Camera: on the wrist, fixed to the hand. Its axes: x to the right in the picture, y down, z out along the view.
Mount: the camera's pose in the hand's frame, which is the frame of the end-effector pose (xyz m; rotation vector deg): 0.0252 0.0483 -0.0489 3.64 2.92 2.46
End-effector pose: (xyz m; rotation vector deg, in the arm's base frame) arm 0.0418 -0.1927 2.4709 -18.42 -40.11 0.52
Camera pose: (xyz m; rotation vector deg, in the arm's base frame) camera 0.0969 -0.1579 2.4375 -15.75 -36.72 3.64
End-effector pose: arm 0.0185 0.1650 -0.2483 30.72 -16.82 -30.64
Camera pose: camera 0.0782 0.2061 -0.2586 34.54 -15.68 -26.97
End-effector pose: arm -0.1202 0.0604 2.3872 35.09 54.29 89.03
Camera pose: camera -0.1915 0.0726 2.3984 36.91 59.09 91.03
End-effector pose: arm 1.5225 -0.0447 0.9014 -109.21 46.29 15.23
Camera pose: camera 1.5026 -0.1107 0.8767 -105.65 50.54 12.38
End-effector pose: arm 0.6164 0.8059 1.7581 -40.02 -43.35 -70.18
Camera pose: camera 0.6741 0.7621 1.7475 -35.88 -41.92 -67.07
